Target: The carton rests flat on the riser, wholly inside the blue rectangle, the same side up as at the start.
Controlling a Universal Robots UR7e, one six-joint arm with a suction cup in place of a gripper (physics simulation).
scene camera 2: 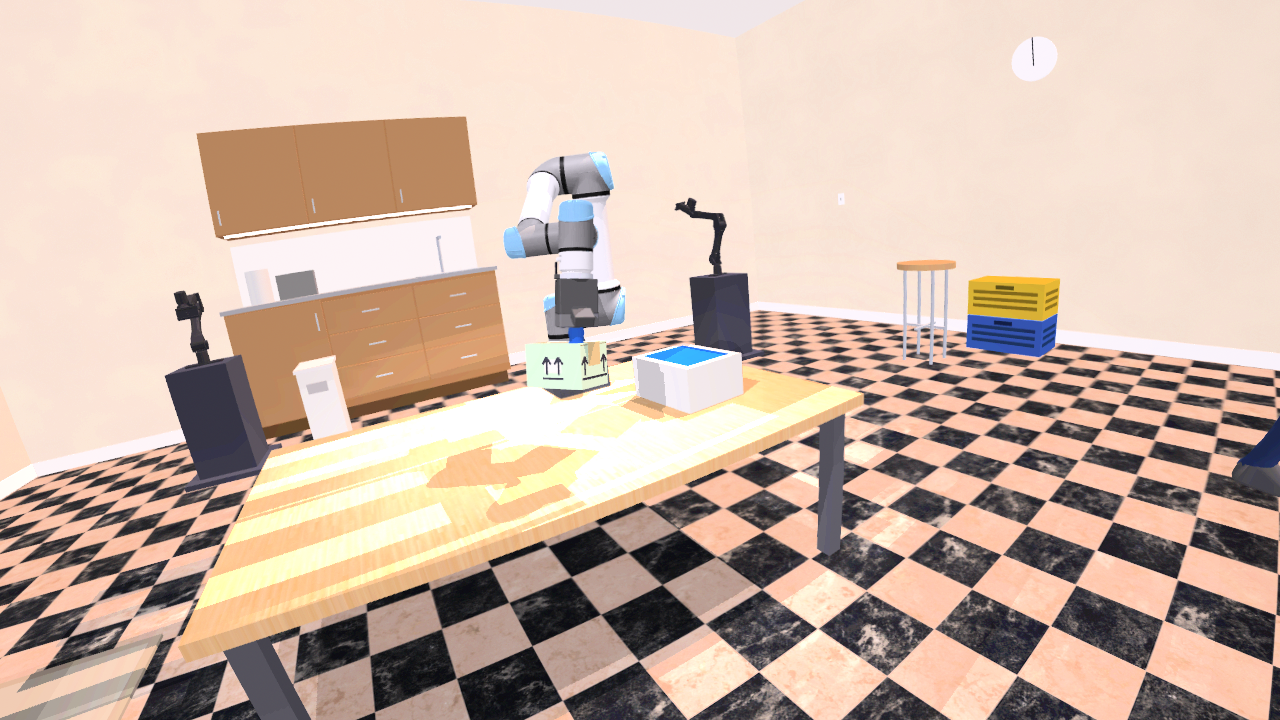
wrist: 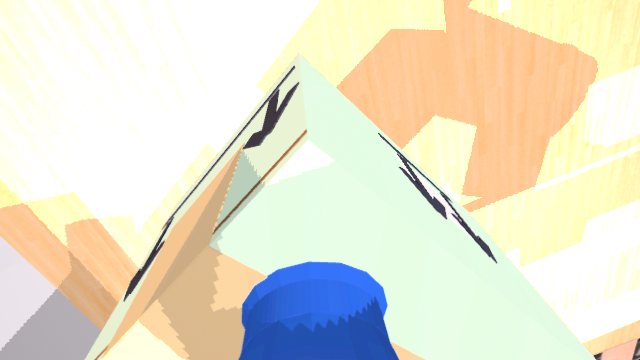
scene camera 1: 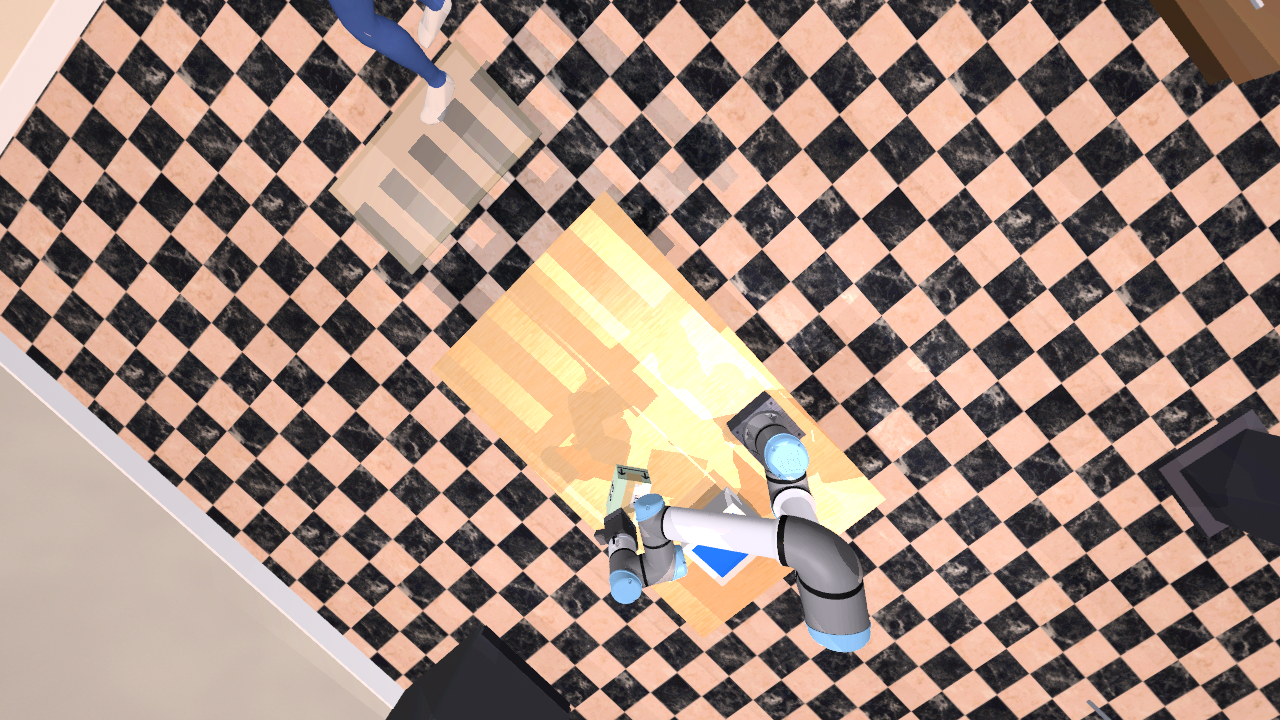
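Where they show: end effector, tool point: (scene camera 2: 576, 348) (wrist: 313, 268); arm's base, origin of the base link: (scene camera 1: 765, 432).
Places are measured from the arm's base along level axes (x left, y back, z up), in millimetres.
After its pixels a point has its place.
My suction gripper (scene camera 2: 576, 334) (wrist: 315, 295) is shut on the top of a pale green carton (scene camera 1: 619, 490) {y -450, x -210, z 161 mm} (scene camera 2: 546, 367) {y -479, x -217, z 112 mm} (wrist: 330, 210) {y -532, x -157, z 161 mm} and holds it in the air above the table. The carton is upright, its printed arrows pointing up in the scene camera 2 view. A tan flap or strip shows on it. The white riser (scene camera 1: 723, 581) {y -449, x 325, z 28 mm} (scene camera 2: 716, 386) {y -475, x 237, z -42 mm} stands on the table, apart from the carton, to its right in the scene camera 2 view. The blue rectangle (scene camera 1: 721, 561) {y -405, x 260, z 28 mm} (scene camera 2: 687, 355) {y -362, x 227, z 28 mm} is on its top. My arm hides part of the riser and the suction cup in the scene camera 1 view.
The wooden table (scene camera 1: 510, 358) {y -523, x -758, z -92 mm} (scene camera 2: 358, 537) {y -597, x -664, z -92 mm} carries the arm's base (scene camera 1: 756, 420) {y 4, x -69, z 40 mm}. A grey shape at the lower left of the wrist view may be the riser. Two dark pedestals (scene camera 2: 219, 420) (scene camera 2: 721, 313) with small black arms, a stool (scene camera 2: 926, 265) and stacked crates (scene camera 2: 1013, 300) stand off the table.
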